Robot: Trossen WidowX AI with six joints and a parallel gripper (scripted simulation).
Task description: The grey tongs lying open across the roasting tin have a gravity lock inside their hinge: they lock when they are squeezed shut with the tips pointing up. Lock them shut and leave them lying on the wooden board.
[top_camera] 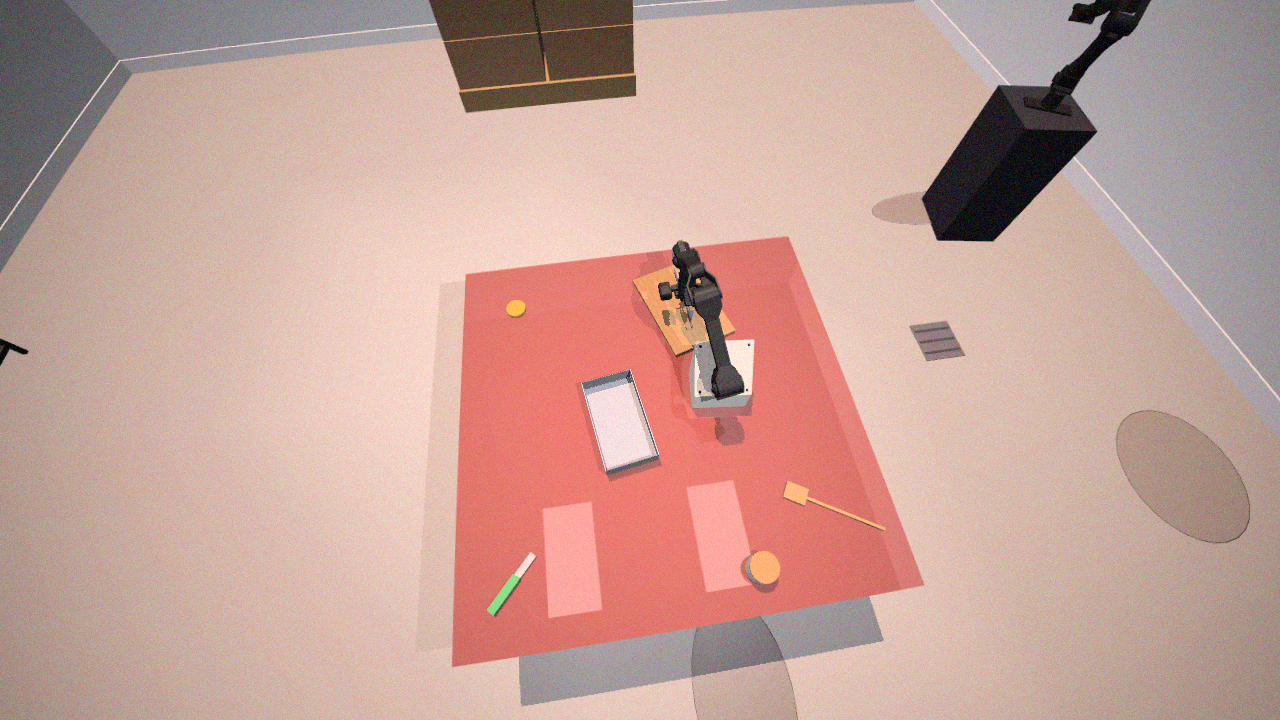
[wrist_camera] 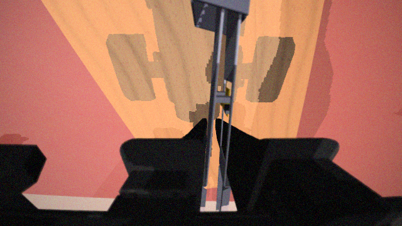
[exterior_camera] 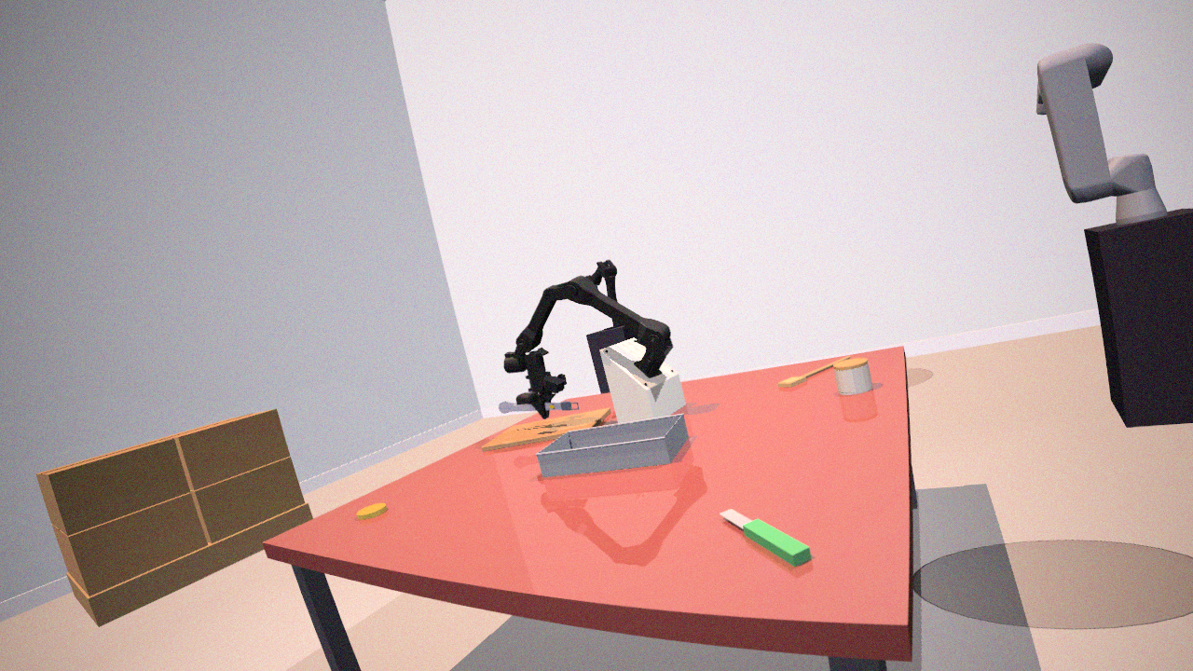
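Right now the wooden board is 30 mm below my gripper tip. From my gripper tip the other things lie so: green-handled tool (920 mm to the left, 500 mm ahead, 30 mm below); then orange disc (620 mm ahead, 30 mm below, 20 mm to the left); then grey roasting tin (460 mm to the left, 220 mm ahead, 10 mm below).
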